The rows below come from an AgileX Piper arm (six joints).
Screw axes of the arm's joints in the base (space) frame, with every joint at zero. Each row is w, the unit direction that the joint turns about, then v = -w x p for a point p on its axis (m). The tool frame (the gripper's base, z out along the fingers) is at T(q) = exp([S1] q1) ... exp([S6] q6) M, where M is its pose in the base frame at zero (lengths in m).
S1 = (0, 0, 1, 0, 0, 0)
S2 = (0, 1, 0, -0.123, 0, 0)
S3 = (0, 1, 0, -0.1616, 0, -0.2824)
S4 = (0.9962, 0, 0.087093, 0, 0.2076, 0)
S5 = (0, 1, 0, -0.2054, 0, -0.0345)
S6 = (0.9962, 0, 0.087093, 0, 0.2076, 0)
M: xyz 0.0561 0 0.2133 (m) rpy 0 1.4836 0 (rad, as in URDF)
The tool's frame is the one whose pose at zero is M.
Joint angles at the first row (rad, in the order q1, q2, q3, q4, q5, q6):
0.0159 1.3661 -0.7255 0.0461 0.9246 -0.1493
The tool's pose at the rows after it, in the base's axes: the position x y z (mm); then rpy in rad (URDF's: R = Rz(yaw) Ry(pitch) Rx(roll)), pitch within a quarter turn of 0, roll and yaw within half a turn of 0:
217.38 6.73 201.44 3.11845 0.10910 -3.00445
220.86 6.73 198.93 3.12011 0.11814 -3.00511
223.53 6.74 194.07 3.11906 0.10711 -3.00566
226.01 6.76 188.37 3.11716 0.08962 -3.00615
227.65 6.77 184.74 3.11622 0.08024 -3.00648
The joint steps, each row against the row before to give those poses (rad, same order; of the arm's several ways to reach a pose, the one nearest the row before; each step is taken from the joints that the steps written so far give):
-0.0001 0.0140 -0.0018 0.0000 -0.0244 -0.0001
0.0000 0.0145 -0.0019 0.0000 -0.0217 0.0001
0.0000 0.0223 -0.0001 0.0000 -0.0113 0.0000
0.0001 0.0257 0.0000 0.0000 -0.0081 0.0000
0.0000 0.0162 0.0001 0.0000 -0.0068 0.0000

